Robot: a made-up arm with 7 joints.
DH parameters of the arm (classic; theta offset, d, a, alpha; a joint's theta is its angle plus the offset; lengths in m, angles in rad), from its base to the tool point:
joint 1: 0 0.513 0 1.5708
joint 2: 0 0.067 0 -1.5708
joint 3: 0 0.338 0.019 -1.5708
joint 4: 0 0.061 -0.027 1.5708
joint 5: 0 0.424 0 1.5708
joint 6: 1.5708 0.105 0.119 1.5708
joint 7: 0 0.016 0 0
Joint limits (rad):
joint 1: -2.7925..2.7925
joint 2: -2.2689..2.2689
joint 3: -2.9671..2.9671
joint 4: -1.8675..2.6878
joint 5: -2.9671..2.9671
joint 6: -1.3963..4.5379
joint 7: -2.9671..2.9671
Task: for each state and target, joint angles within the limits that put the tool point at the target. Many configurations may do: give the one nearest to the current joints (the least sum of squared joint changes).
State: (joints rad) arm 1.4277 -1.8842 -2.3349 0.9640 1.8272 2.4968 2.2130
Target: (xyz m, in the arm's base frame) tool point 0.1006 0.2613 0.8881
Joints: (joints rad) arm 1.6870 -1.5200 -2.9406 1.5143 1.7318 2.4361 2.2130
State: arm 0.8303 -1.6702 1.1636 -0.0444 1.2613 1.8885 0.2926
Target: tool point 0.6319 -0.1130 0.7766
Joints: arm 0.2980 -1.2024 1.0131 -0.6950 1.0250 2.1590 0.2926
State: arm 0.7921 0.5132 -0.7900 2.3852 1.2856 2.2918 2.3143
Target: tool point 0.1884 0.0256 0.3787
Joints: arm 1.1008 -0.1822 -0.3942 2.6405 1.7543 1.3962 2.3143
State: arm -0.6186 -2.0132 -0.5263 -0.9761 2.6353 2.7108 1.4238
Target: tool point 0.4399 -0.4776 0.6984
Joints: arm -0.9336 -1.4893 -0.3136 -0.8378 2.5138 2.3338 1.4238
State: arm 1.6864 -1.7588 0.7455 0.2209 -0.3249 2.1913 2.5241
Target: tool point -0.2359 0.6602 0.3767
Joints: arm 2.0199 -1.7487 0.7528 0.3526 -0.3026 2.4356 2.5241
